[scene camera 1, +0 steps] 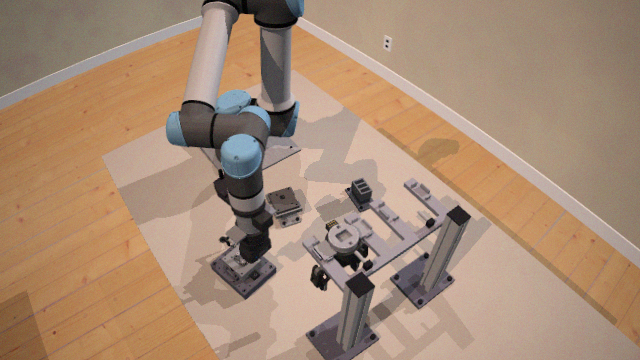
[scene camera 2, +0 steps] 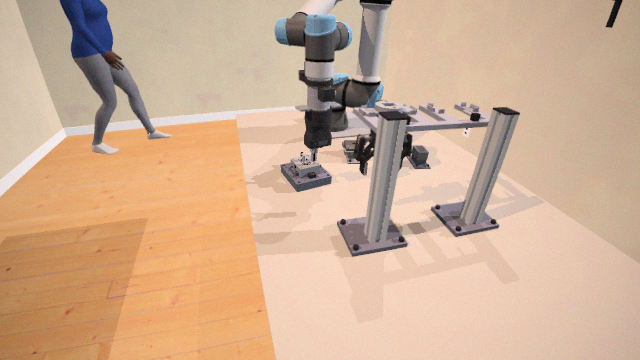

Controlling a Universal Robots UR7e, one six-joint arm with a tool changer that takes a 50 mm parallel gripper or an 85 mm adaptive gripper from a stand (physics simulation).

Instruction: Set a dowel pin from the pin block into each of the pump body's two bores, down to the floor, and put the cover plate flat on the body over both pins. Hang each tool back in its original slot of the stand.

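Frame: origin at the arm's base, x left, y up, z ahead, level; metres.
Seen in the pictures: arm's base, link origin: [scene camera 2: 331,124].
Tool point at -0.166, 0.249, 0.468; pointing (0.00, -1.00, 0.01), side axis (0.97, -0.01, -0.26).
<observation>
Offsets run from my tool point to a thing's top centre, as dx, dy, dz. "spot": to the spot under its first point.
The pump body @(-0.030, -0.186, -0.043) [scene camera 1: 239,266] [scene camera 2: 302,167], a light grey block, sits on a dark square base @(-0.030, -0.224, -0.043) [scene camera 1: 246,290] [scene camera 2: 300,185]. Small upright parts show on its top, too small to name. My gripper [scene camera 2: 314,157] points straight down with its narrow fingers low at the body's top, on the right side in scene camera 2. Its housing hides the fingertips in scene camera 1, and I cannot tell whether they are apart or hold a pin. The cover plate @(+0.176, -0.216, -0.169) [scene camera 1: 284,200], dark and square, lies flat on a light holder. A dark slotted block @(+0.399, -0.208, -0.079) [scene camera 1: 361,189] [scene camera 2: 420,154] looks like the pin block.
The tool stand [scene camera 1: 406,239] [scene camera 2: 440,126] rises on two posts @(spot: +0.063, -0.020, +0.303) [scene camera 1: 354,312] [scene camera 2: 384,185] right of the body. The adaptive gripper [scene camera 1: 344,237] hangs in it, black fingers below the rack. A person [scene camera 2: 95,35] stands at the back left in scene camera 2.
</observation>
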